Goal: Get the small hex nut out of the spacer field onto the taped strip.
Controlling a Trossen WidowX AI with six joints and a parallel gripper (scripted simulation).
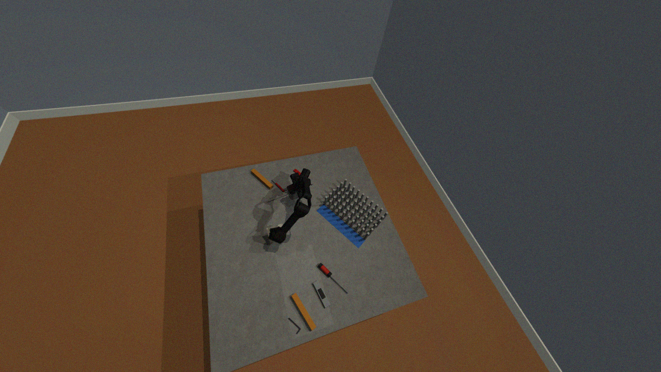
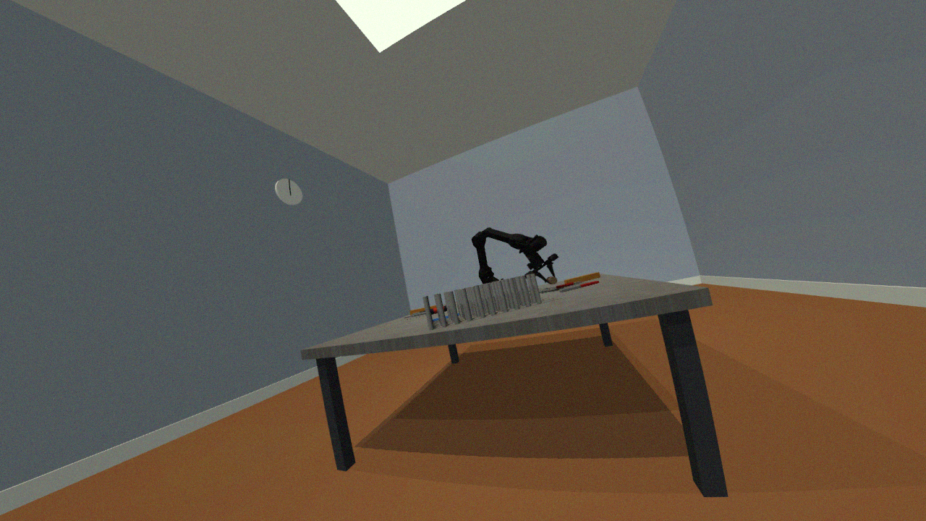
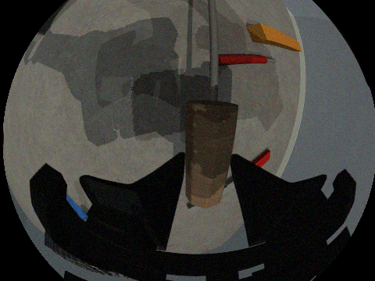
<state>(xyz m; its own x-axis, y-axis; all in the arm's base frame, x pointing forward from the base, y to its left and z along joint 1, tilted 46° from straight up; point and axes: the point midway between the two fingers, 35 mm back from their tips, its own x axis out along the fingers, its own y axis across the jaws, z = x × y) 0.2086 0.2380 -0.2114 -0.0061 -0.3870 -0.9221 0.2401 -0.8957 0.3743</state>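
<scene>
Now: the hook tool 100 mm behind my gripper tip and 20 mm to the right of it. Also, from my gripper tip: blue taped strip: 250 mm ahead, 350 mm to the right, 50 mm below; dark flat tool: 10 mm ahead, 760 mm to the right, 40 mm below; thin red tool: 150 mm behind, 100 mm to the left, 50 mm below.
</scene>
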